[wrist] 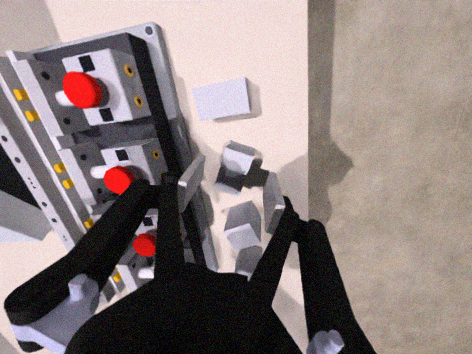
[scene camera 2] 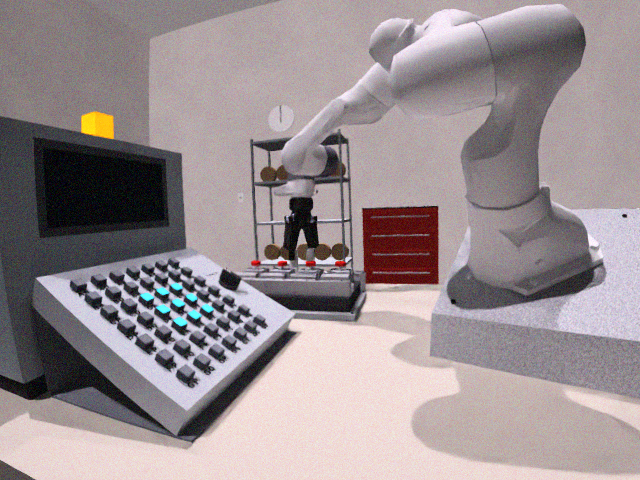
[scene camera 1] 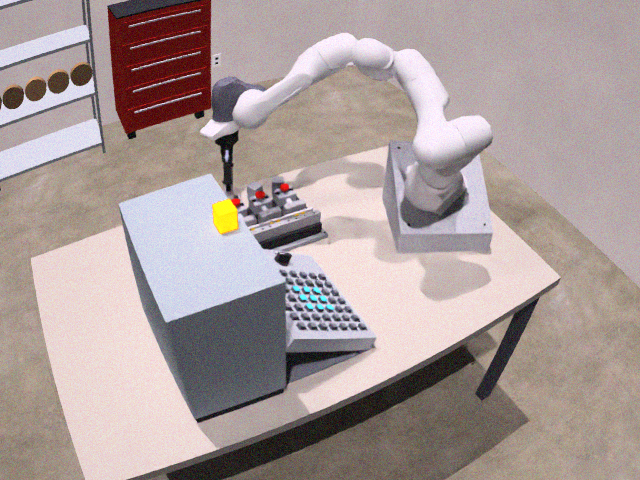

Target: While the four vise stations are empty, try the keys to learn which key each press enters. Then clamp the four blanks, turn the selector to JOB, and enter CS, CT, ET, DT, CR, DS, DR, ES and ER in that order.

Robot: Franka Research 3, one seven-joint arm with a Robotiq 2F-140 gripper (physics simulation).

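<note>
The vise unit (scene camera 1: pixel 289 230) (scene camera 2: pixel 315 285) has four red-knobbed stations; no blank shows in the two upper stations in the wrist view. Beside it, a pale blank (wrist: pixel 222 100) lies flat, a second blank (wrist: pixel 238 159) looks tilted, and a third blank (wrist: pixel 242 225) and a fourth blank (wrist: pixel 248 260) stand nearer the palm, partly hidden. My gripper (scene camera 1: pixel 229 188) (scene camera 2: pixel 301 255) (wrist: pixel 234 175) is partly open and empty, above the row of blanks behind the vise. The key panel (scene camera 1: pixel 330 342) (scene camera 2: pixel 170 408) has dark keys and several cyan ones. The black selector (scene camera 1: pixel 282 257) (scene camera 2: pixel 229 279) is at its far end; its setting is unreadable.
The tall grey console (scene camera 1: pixel 201 248) (scene camera 2: pixel 18 206) stands behind the keys, its screen (scene camera 2: pixel 103 188) dark, a yellow block (scene camera 1: pixel 225 216) (scene camera 2: pixel 97 124) on top. The arm's grey pedestal (scene camera 1: pixel 439 241) (scene camera 2: pixel 532 341) is at the right. The table edge (wrist: pixel 308 100) runs close beside the blanks.
</note>
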